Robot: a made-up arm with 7 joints.
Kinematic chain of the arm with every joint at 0, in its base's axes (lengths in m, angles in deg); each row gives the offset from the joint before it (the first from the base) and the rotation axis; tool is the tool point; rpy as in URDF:
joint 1: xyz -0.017 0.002 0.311 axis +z
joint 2: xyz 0 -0.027 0.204 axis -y
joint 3: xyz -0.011 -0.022 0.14 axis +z
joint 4: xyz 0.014 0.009 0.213 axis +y
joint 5: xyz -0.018 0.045 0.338 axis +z
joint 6: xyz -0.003 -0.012 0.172 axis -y
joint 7: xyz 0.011 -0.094 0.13 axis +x
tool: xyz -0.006 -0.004 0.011 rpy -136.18 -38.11 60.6
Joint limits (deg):
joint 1: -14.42..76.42
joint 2: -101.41..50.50
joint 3: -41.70..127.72
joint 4: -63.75..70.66
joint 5: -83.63..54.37
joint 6: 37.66..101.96
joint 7: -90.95..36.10
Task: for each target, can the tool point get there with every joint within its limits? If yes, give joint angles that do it. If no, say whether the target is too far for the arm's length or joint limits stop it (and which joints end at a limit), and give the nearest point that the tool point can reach.
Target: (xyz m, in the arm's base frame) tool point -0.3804 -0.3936 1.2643
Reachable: yes | joints 27.44 26.53 45.52 -0.43 -13.84 78.00 -2.89
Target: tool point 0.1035 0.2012 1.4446
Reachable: yes | joints 40.04 -27.43 -4.82 -7.96 -63.37 51.50 -14.15
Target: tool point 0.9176 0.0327 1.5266
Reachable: no: too far | nearest point 0.6660 0.0244 1.2542 | short by 0.371 m
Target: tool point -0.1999 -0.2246 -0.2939
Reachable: no: joint limits stop it (at a limit: joint 1, joint 2, joint 4, joint 5, joint 6, joint 7) | nearest point 0.3256 -0.2969 -0.1625 | short by 0.547 m
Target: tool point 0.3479 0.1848 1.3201
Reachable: yes | joints 47.51 -33.39 89.74 7.72 -54.77 92.35 -55.88
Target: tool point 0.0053 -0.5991 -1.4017
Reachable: no: too far | nearest point 0.3284 -0.3113 -0.1613 | short by 1.314 m
